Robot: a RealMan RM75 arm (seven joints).
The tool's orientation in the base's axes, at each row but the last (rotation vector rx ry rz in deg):
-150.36, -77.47, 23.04
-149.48, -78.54, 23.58
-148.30, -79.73, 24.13
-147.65, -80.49, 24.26
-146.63, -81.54, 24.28
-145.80, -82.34, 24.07
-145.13, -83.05, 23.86
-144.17, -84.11, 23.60
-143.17, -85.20, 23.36
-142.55, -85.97, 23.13
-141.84, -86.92, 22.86
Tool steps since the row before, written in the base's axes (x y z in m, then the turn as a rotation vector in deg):
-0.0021, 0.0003, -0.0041, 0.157, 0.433, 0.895
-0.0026, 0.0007, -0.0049, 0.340, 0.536, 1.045
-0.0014, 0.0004, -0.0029, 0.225, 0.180, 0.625
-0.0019, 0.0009, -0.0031, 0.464, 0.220, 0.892
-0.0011, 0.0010, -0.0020, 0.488, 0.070, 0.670
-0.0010, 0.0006, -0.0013, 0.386, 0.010, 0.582
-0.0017, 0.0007, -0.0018, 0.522, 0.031, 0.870
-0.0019, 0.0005, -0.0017, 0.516, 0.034, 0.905
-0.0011, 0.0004, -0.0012, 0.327, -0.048, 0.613
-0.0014, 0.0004, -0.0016, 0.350, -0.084, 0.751
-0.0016, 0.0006, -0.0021, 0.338, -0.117, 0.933
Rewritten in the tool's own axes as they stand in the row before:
-0.0003, -0.0007, 0.0046, 0.295, -0.365, -0.891
0.0000, -0.0011, 0.0055, 0.454, -0.321, -1.089
0.0001, -0.0005, 0.0032, 0.165, -0.098, -0.661
0.0003, -0.0011, 0.0036, 0.278, -0.007, -0.991
0.0006, -0.0008, 0.0023, 0.198, 0.156, -0.793
0.0002, -0.0007, 0.0016, 0.110, 0.131, -0.677
0.0000, -0.0012, 0.0023, 0.151, 0.144, -0.993
-0.0002, -0.0013, 0.0023, 0.146, 0.127, -1.024
0.0000, -0.0007, 0.0015, 0.026, 0.101, -0.689
-0.0001, -0.0008, 0.0020, -0.013, 0.093, -0.828
0.0001, -0.0009, 0.0025, -0.069, 0.040, -0.996

